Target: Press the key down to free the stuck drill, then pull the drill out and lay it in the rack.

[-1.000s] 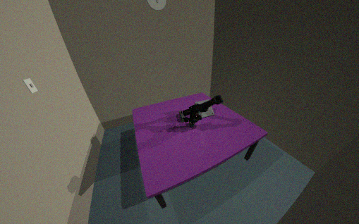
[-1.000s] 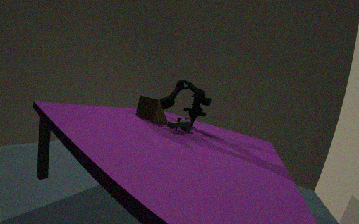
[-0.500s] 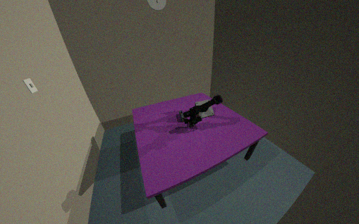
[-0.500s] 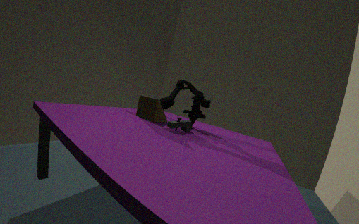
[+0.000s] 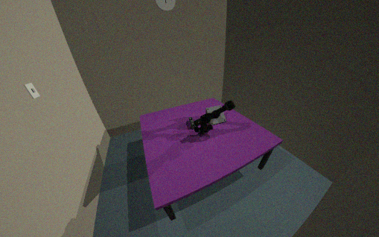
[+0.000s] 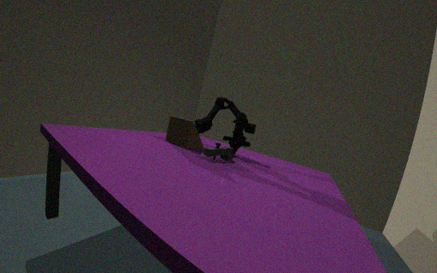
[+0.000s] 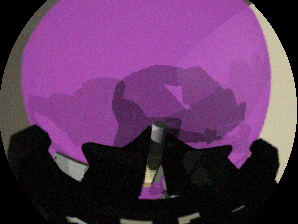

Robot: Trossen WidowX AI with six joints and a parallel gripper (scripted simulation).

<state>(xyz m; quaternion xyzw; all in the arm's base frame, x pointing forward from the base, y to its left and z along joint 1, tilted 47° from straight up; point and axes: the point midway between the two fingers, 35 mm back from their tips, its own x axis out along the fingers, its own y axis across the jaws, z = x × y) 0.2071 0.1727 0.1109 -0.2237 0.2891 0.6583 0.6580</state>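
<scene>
Now: the drill 40 mm to the right of my gripper tip and 30 mm above it. Also, from my gripper tip: grey fixture block (220 mm to the right, 50 mm ahead, 30 mm above).
</scene>
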